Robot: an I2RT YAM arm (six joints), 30 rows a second.
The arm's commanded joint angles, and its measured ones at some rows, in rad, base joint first. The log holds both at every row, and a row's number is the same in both.
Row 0, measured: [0.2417, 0.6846, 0.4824, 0.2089, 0.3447, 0.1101]
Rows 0 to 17, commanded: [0.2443, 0.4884, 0.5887, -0.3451, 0.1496, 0.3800]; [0.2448, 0.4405, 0.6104, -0.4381, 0.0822, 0.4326]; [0.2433, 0.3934, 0.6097, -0.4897, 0.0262, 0.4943]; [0.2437, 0.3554, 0.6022, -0.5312, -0.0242, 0.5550]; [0.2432, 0.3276, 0.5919, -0.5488, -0.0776, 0.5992]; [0.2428, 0.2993, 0.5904, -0.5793, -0.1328, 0.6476]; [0.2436, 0.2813, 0.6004, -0.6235, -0.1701, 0.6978]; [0.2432, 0.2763, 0.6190, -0.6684, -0.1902, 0.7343]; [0.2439, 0.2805, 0.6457, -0.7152, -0.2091, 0.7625]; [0.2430, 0.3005, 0.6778, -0.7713, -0.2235, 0.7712]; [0.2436, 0.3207, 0.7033, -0.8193, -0.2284, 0.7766]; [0.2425, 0.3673, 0.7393, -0.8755, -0.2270, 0.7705]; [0.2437, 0.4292, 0.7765, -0.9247, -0.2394, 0.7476]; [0.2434, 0.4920, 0.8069, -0.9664, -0.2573, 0.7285]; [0.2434, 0.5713, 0.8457, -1.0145, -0.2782, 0.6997]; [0.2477, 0.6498, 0.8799, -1.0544, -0.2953, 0.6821]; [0.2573, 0.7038, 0.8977, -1.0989, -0.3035, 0.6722]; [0.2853, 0.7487, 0.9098, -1.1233, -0.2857, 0.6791]
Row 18, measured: [0.2523, 0.6430, 0.8742, -0.9260, -0.2333, 0.6846]
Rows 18 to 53, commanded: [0.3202, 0.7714, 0.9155, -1.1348, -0.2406, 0.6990]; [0.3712, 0.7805, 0.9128, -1.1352, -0.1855, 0.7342]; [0.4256, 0.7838, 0.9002, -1.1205, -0.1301, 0.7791]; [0.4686, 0.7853, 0.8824, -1.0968, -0.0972, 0.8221]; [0.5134, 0.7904, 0.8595, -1.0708, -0.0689, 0.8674]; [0.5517, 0.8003, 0.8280, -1.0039, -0.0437, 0.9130]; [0.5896, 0.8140, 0.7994, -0.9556, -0.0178, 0.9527]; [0.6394, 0.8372, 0.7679, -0.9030, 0.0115, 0.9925]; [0.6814, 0.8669, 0.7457, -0.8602, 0.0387, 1.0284]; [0.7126, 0.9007, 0.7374, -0.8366, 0.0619, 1.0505]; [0.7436, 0.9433, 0.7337, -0.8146, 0.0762, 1.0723]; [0.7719, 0.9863, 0.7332, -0.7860, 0.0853, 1.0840]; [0.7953, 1.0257, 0.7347, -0.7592, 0.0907, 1.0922]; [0.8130, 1.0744, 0.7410, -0.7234, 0.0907, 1.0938]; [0.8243, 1.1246, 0.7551, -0.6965, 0.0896, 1.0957]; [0.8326, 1.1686, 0.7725, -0.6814, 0.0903, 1.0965]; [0.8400, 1.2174, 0.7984, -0.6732, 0.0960, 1.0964]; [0.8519, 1.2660, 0.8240, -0.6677, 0.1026, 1.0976]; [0.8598, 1.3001, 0.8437, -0.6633, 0.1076, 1.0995]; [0.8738, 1.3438, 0.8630, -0.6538, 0.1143, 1.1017]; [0.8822, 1.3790, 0.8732, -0.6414, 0.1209, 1.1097]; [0.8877, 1.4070, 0.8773, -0.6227, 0.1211, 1.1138]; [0.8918, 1.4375, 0.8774, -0.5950, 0.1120, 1.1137]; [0.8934, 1.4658, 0.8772, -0.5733, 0.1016, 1.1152]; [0.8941, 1.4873, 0.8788, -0.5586, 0.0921, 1.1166]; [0.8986, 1.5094, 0.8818, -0.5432, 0.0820, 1.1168]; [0.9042, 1.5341, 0.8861, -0.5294, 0.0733, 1.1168]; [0.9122, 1.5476, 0.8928, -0.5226, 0.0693, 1.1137]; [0.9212, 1.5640, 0.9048, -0.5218, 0.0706, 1.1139]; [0.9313, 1.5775, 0.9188, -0.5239, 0.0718, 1.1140]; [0.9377, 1.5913, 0.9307, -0.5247, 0.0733, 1.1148]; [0.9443, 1.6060, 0.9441, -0.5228, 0.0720, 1.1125]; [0.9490, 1.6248, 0.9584, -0.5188, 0.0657, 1.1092]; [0.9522, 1.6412, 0.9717, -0.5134, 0.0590, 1.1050]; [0.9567, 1.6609, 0.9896, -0.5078, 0.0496, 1.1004]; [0.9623, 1.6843, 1.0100, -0.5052, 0.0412, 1.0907]
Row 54, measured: [0.9482, 1.6405, 0.9634, -0.5278, 0.0563, 1.0950]
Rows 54 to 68, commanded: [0.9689, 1.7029, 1.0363, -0.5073, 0.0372, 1.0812]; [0.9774, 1.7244, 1.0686, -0.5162, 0.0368, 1.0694]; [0.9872, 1.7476, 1.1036, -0.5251, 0.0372, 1.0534]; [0.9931, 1.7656, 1.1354, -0.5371, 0.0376, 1.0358]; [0.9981, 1.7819, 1.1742, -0.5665, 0.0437, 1.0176]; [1.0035, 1.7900, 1.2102, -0.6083, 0.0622, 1.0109]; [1.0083, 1.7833, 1.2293, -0.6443, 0.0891, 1.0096]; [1.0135, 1.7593, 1.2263, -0.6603, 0.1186, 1.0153]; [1.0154, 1.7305, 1.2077, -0.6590, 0.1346, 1.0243]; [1.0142, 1.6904, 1.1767, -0.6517, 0.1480, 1.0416]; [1.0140, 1.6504, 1.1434, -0.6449, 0.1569, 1.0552]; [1.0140, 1.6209, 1.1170, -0.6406, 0.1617, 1.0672]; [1.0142, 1.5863, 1.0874, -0.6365, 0.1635, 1.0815]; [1.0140, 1.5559, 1.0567, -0.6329, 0.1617, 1.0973]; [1.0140, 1.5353, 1.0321, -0.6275, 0.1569, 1.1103]
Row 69, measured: [1.0149, 1.5951, 1.0874, -0.5854, 0.1104, 1.0630]
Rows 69 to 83, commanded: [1.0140, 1.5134, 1.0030, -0.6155, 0.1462, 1.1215]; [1.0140, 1.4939, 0.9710, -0.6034, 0.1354, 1.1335]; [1.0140, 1.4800, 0.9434, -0.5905, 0.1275, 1.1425]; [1.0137, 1.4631, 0.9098, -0.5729, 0.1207, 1.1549]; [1.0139, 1.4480, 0.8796, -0.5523, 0.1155, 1.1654]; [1.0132, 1.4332, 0.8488, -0.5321, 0.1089, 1.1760]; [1.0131, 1.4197, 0.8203, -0.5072, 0.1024, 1.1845]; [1.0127, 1.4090, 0.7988, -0.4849, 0.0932, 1.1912]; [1.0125, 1.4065, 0.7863, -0.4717, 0.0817, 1.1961]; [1.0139, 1.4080, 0.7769, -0.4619, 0.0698, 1.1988]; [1.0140, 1.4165, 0.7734, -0.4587, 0.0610, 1.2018]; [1.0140, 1.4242, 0.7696, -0.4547, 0.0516, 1.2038]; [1.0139, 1.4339, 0.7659, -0.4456, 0.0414, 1.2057]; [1.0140, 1.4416, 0.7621, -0.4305, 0.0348, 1.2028]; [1.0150, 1.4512, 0.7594, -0.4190, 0.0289, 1.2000]
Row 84, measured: [1.0145, 1.4334, 0.7696, -0.4778, 0.0570, 1.1774]
